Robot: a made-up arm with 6 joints.
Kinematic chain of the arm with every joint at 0, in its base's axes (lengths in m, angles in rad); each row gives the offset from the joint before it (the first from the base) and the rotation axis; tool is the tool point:
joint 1: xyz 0 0 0.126 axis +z
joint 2: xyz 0 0.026 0 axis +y
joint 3: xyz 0 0 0.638 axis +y
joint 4: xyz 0 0 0.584 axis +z
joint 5: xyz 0 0 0 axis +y
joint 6: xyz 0 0 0.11 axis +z
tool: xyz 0 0 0
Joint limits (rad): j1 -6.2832..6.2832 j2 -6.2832..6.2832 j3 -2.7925..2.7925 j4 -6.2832..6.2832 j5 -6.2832..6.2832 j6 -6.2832..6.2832
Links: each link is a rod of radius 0.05 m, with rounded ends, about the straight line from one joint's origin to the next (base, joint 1, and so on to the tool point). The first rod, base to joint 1, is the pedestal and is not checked.
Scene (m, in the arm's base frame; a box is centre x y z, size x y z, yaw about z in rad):
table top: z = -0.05
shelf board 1: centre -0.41 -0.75 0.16 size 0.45 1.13 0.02 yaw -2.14
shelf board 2: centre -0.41 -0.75 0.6 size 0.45 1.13 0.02 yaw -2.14
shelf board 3: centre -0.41 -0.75 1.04 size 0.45 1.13 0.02 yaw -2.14
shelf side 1: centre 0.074 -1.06 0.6 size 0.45 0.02 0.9 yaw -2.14
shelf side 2: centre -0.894 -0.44 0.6 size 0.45 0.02 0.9 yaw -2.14
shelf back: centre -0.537 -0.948 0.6 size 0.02 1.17 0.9 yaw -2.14
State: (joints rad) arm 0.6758 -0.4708 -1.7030 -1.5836 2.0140 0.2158
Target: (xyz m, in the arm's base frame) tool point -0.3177 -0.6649 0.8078
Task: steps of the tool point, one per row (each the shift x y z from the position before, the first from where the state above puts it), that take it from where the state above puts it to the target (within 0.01 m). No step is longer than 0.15 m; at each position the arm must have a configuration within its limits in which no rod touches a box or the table.
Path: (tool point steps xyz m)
1: 0.0597 0.0754 -0.0202
2: 0.0617 0.0791 -0.0183
3: 0.0631 0.0804 -0.0158
4: 0.0638 0.0788 -0.0134
5: 0.0638 0.0746 -0.0116
6: 0.0638 0.0683 -0.0112
7: -0.0497 -0.0769 0.0394
8: -0.0343 -0.0837 0.0586
9: -0.0160 -0.0831 0.0788
10: 0.0035 -0.0736 0.0977
11: 0.0220 -0.0552 0.1128
12: 0.0366 -0.0292 0.1219
13: -0.0652 -0.1045 0.0105
14: -0.0662 -0.1009 -0.0105

